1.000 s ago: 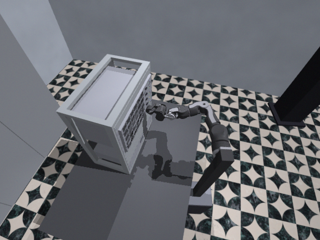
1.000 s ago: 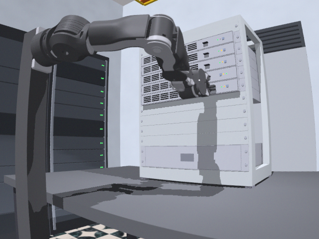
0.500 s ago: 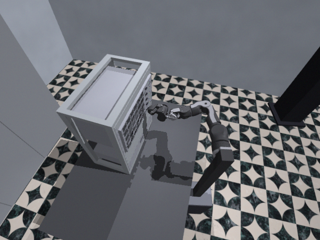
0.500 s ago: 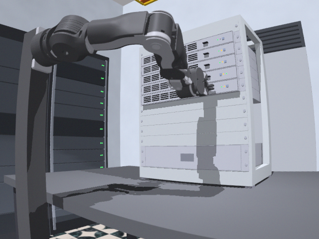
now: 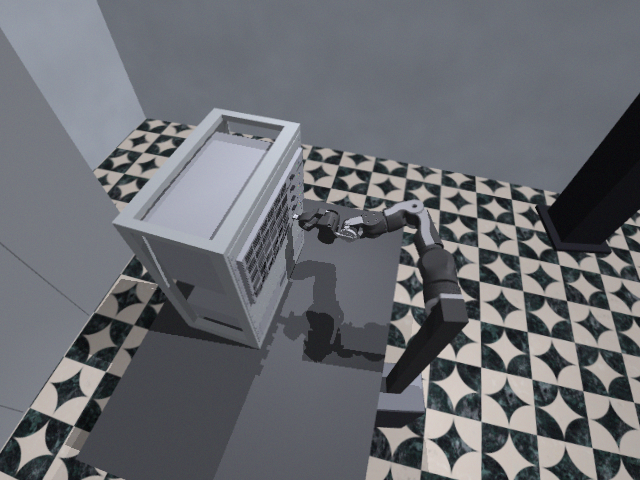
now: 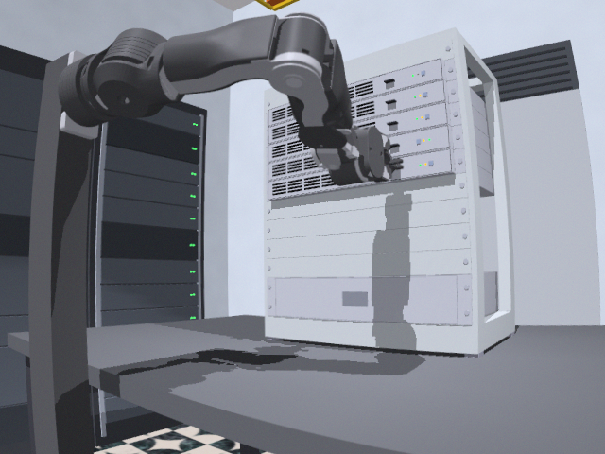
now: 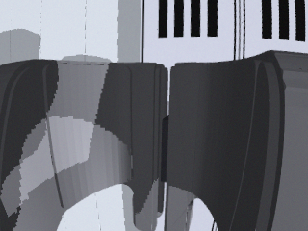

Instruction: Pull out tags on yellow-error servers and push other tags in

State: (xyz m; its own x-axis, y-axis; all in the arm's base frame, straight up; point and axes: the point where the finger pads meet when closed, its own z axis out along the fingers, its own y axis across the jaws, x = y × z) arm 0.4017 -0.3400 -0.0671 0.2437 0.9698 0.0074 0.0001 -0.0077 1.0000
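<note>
The grey-blue locate button is 5 cm to the right of my hand, 4 cm above it and 2 cm ahead of it.
</note>
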